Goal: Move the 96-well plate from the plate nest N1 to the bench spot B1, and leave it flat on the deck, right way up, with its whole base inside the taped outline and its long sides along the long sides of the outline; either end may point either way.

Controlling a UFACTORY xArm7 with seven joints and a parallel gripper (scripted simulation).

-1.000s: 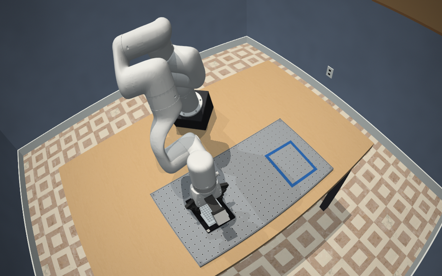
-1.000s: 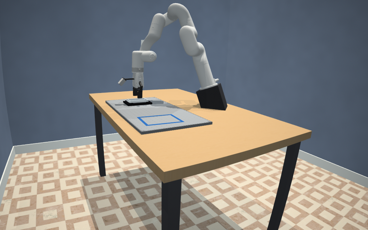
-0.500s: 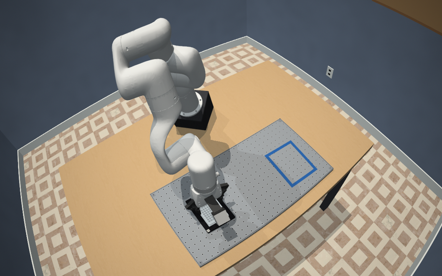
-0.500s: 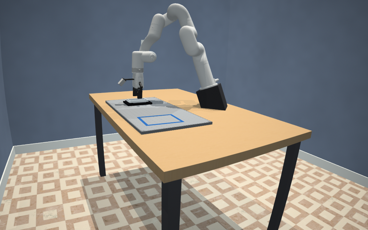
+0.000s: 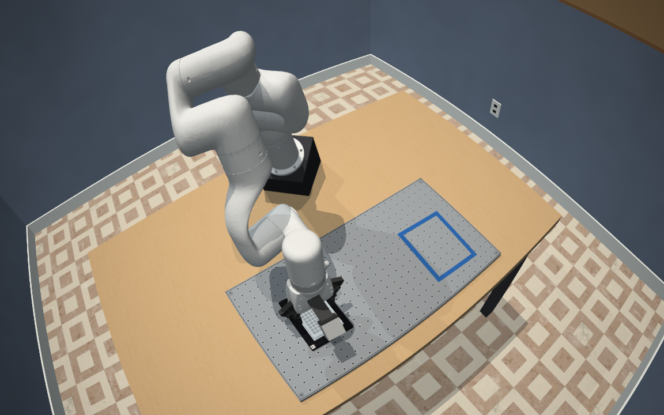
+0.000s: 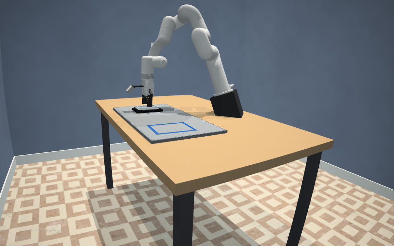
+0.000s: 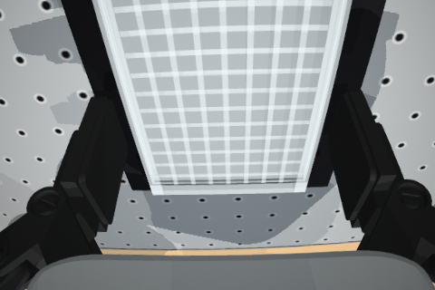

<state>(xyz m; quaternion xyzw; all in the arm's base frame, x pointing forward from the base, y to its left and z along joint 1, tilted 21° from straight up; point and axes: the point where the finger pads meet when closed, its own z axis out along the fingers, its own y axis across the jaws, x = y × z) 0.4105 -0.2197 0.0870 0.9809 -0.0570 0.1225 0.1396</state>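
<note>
The 96-well plate is 20 mm below my hand. Also, from my hand: black plate nest N1: 40 mm below.
</note>
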